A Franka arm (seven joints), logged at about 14 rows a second.
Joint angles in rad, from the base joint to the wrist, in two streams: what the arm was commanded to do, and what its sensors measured. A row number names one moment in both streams.
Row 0, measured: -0.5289, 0.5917, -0.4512, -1.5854, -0.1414, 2.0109, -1.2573
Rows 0 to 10, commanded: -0.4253, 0.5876, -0.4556, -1.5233, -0.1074, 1.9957, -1.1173; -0.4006, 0.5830, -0.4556, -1.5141, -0.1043, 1.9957, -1.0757; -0.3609, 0.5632, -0.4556, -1.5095, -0.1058, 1.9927, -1.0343; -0.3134, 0.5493, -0.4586, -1.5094, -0.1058, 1.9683, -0.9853; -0.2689, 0.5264, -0.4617, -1.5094, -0.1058, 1.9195, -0.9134; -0.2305, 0.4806, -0.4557, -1.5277, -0.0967, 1.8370, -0.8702; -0.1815, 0.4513, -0.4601, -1.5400, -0.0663, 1.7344, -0.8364; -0.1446, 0.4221, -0.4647, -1.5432, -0.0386, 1.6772, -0.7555; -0.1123, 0.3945, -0.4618, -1.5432, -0.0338, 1.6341, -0.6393; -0.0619, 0.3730, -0.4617, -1.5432, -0.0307, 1.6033, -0.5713; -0.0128, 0.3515, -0.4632, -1.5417, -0.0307, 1.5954, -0.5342
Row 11, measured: -0.0875, 0.4189, -0.4513, -1.5026, -0.0465, 1.6208, -0.6229
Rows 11 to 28, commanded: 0.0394, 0.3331, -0.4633, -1.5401, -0.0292, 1.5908, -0.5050; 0.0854, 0.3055, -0.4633, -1.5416, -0.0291, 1.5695, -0.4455; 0.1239, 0.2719, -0.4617, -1.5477, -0.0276, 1.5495, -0.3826; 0.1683, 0.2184, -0.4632, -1.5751, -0.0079, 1.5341, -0.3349; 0.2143, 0.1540, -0.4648, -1.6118, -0.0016, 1.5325, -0.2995; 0.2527, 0.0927, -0.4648, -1.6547, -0.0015, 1.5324, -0.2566; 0.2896, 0.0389, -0.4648, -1.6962, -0.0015, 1.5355, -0.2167; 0.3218, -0.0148, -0.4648, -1.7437, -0.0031, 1.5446, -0.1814; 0.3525, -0.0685, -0.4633, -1.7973, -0.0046, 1.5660, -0.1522; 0.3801, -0.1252, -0.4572, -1.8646, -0.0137, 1.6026, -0.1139; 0.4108, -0.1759, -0.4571, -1.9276, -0.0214, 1.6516, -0.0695; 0.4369, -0.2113, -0.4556, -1.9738, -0.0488, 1.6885, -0.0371; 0.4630, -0.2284, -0.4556, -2.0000, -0.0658, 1.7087, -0.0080; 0.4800, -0.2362, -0.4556, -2.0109, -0.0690, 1.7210, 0.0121; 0.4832, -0.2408, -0.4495, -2.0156, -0.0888, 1.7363, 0.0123; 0.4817, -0.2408, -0.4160, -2.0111, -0.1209, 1.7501, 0.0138; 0.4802, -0.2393, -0.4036, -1.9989, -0.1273, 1.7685, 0.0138; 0.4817, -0.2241, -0.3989, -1.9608, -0.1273, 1.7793, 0.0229
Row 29, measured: 0.4697, -0.2095, -0.4110, -1.9846, -0.1030, 1.7529, -0.0083
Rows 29 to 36, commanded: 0.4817, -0.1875, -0.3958, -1.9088, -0.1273, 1.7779, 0.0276; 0.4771, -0.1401, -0.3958, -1.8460, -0.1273, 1.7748, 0.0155; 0.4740, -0.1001, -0.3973, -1.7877, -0.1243, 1.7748, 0.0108; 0.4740, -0.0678, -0.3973, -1.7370, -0.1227, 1.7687, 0.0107; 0.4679, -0.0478, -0.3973, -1.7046, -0.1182, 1.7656, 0.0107; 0.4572, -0.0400, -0.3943, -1.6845, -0.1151, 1.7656, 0.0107; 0.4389, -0.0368, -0.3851, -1.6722, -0.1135, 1.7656, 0.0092; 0.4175, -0.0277, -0.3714, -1.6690, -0.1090, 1.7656, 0.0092
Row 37, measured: 0.4545, -0.0556, -0.3898, -1.7151, -0.1139, 1.7838, 0.0063
